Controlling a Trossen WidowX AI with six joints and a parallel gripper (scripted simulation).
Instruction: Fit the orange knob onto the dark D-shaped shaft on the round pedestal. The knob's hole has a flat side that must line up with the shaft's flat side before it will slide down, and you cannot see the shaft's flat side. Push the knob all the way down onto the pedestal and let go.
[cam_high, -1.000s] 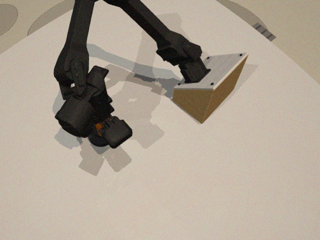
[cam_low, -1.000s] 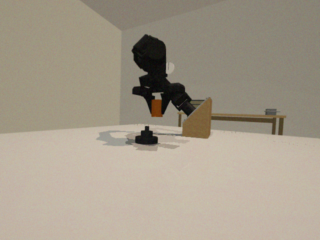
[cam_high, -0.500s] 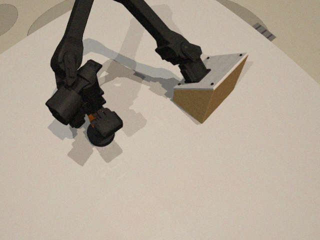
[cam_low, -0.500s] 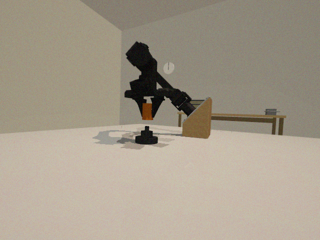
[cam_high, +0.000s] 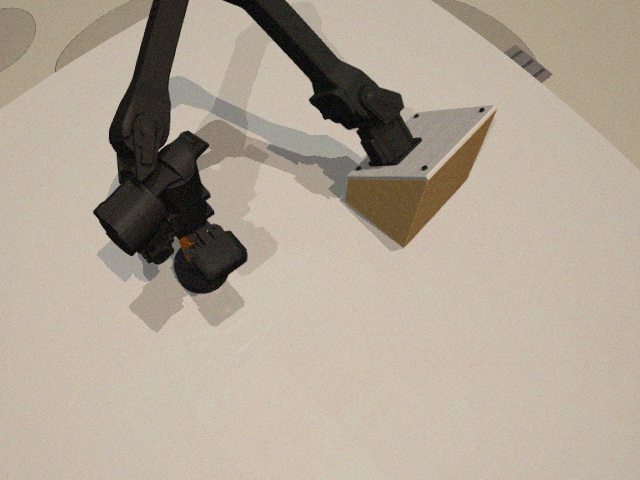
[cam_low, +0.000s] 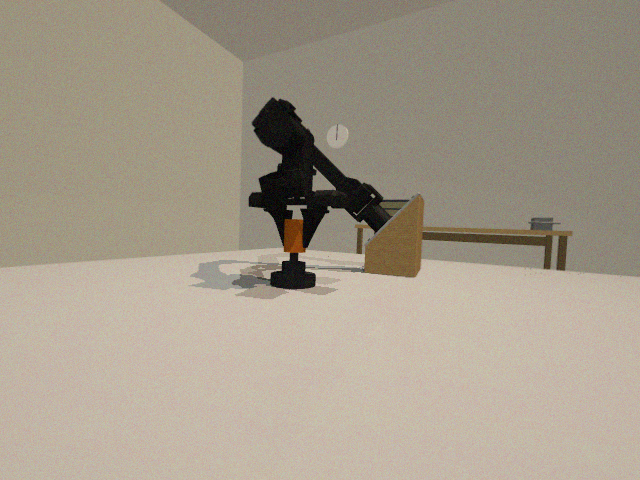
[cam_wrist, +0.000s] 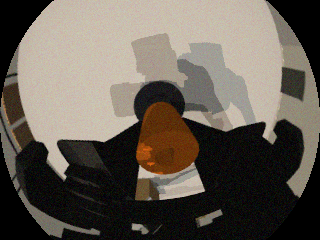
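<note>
My gripper tip is 2 cm below the orange knob. From my gripper tip the other things lie so: round dark pedestal 4 cm below.
</note>
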